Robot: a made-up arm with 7 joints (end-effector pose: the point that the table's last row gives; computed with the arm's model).
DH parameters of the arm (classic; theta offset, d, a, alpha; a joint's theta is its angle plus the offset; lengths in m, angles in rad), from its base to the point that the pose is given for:
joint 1: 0 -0.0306 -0.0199 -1.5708
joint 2: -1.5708 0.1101 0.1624 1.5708
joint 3: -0.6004 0 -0.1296 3.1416
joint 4: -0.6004 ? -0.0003 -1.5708
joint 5: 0 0.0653 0.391 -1.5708
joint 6: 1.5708 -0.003 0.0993 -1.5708
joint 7: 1.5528 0 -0.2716 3.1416
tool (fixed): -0.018 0.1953 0 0
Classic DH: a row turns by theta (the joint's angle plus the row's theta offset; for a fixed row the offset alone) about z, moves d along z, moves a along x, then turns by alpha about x.
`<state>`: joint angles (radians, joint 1 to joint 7).
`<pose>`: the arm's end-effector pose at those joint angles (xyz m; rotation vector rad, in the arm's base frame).
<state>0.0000 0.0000 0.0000 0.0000 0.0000 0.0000 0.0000</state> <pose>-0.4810 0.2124 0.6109 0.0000 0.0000 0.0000</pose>
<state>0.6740 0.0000 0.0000 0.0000 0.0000 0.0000 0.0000</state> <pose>-0.5084 -0.1342 0.6109 0.0000 0.0000 0.6740</pose>
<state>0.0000 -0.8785 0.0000 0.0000 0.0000 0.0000 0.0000</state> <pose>-0.8080 0.2124 0.0239 0.0000 -0.8785 0.0000</pose>
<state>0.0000 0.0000 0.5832 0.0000 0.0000 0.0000 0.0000</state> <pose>-0.4810 0.4593 0.4753 -0.5832 0.0000 0.0000</pose>
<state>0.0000 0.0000 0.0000 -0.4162 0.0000 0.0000 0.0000</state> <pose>-0.4810 0.4469 0.5491 -0.4162 0.0000 0.0000</pose>
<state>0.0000 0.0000 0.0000 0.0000 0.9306 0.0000 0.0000</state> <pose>-0.8430 0.2124 0.1594 0.0000 -0.9306 0.0000</pose>
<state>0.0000 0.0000 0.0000 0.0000 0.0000 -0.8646 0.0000</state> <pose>-0.4810 0.0307 0.6141 0.8646 0.0000 0.0000</pose>
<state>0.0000 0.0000 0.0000 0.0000 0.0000 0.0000 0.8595</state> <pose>-0.3904 0.4198 0.6109 0.0000 0.0000 -0.8595</pose>
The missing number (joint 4, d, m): -0.1925
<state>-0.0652 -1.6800 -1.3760 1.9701 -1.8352 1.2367 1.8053</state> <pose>-0.2599 -0.0056 -0.1592 0.9069 -1.0517 1.4908</pose>
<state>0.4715 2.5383 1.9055 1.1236 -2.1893 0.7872 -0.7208</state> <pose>-0.2569 -0.2791 -0.2506 0.0470 -1.2479 0.3563</pose>
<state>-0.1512 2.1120 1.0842 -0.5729 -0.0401 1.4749 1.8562</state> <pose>-0.0495 0.0908 0.1302 -0.7402 -0.7999 1.0581</pose>
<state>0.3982 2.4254 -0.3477 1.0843 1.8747 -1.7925 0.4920</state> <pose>0.0580 0.6392 0.6071 0.9738 -0.2753 -1.1920</pose>
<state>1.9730 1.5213 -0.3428 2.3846 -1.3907 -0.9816 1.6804</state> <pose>-0.1657 -0.0916 -0.6377 0.9205 -2.0271 0.5408</pose>
